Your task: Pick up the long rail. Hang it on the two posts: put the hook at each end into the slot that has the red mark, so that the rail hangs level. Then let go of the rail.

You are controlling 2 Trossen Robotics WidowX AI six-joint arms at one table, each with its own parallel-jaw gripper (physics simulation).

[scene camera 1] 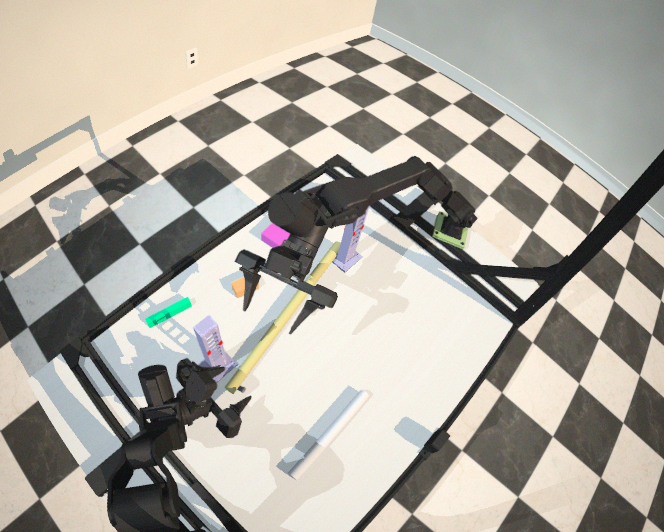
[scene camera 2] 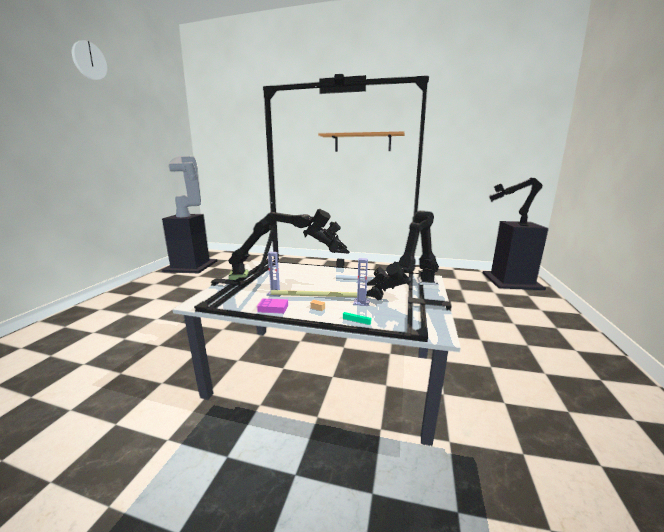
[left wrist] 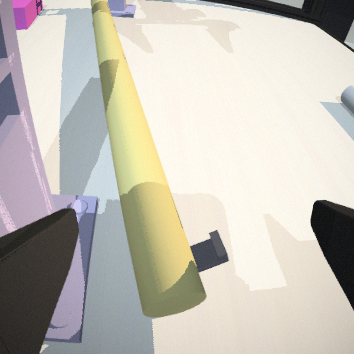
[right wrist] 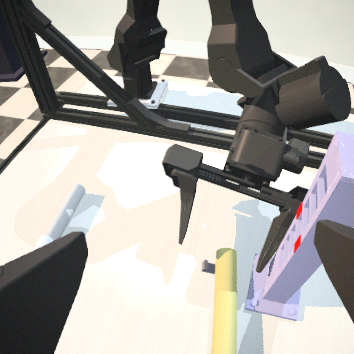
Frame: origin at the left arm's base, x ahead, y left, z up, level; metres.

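Where they show: left gripper, fingertip midpoint: (scene camera 1: 237, 382) (left wrist: 197, 217) (right wrist: 218, 258); right gripper, fingertip midpoint: (scene camera 1: 266, 322) (scene camera 2: 348, 250) (right wrist: 201, 238); left arm's base, link origin: (scene camera 2: 427, 280) (right wrist: 138, 89); right arm's base, link origin: (scene camera 1: 452, 228) (scene camera 2: 238, 272).
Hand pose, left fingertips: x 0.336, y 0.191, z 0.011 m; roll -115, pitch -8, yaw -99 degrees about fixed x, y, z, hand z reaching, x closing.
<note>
Things, the pixels of their top centre, and the offset from my left fingertips. "pt": a spot on its surface instead.
- long yellow rail, top centre: (left wrist: 115, 33) (scene camera 1: 290, 310) (scene camera 2: 319, 290) dx +0.216, dy +0.023, dz -0.007 m
- dark hook, surface spot: (left wrist: 209, 252) (right wrist: 207, 265) pt dx -0.001, dy -0.011, dz -0.027 m
- white cylinder, top centre: (right wrist: 32, 257) (scene camera 1: 330, 433) (scene camera 2: 358, 275) dx +0.038, dy -0.221, dz -0.014 m
- magenta block, top centre: (scene camera 1: 287, 227) (scene camera 2: 272, 302) dx +0.401, dy +0.183, dz -0.009 m
- orange block, top centre: (scene camera 1: 245, 282) (scene camera 2: 317, 302) dx +0.203, dy +0.154, dz -0.009 m
- green bar, top centre: (scene camera 1: 167, 310) (scene camera 2: 356, 315) dx +0.023, dy +0.248, dz -0.014 m
The long yellow rail (scene camera 1: 259, 350) (scene camera 2: 315, 293) (left wrist: 142, 155) (right wrist: 225, 320) lies on the table, a dark hook (left wrist: 209, 252) (right wrist: 208, 266) sticking out sideways at its near end. One lilac post (scene camera 1: 208, 338) (scene camera 2: 362, 277) (left wrist: 25, 165) (right wrist: 312, 225) stands beside that end, with red marks at its slots. The other lilac post (scene camera 1: 349, 243) (scene camera 2: 273, 271) stands by the far end, whose hook is hidden. My left gripper (scene camera 1: 237, 382) (left wrist: 197, 217) (right wrist: 218, 258) is open and low, its fingers either side of the rail's near end, apart from it. My right gripper (scene camera 1: 268, 321) (right wrist: 201, 238) is open and empty, high above the rail.
A white cylinder (scene camera 1: 332, 432) (right wrist: 67, 215) lies parallel to the rail. A magenta block (scene camera 1: 274, 236) (scene camera 2: 272, 305) (left wrist: 25, 12), an orange block (scene camera 1: 238, 287) (scene camera 2: 317, 305) and a green bar (scene camera 1: 169, 311) (scene camera 2: 356, 318) lie on the posts' other side. A black frame borders the table.
</note>
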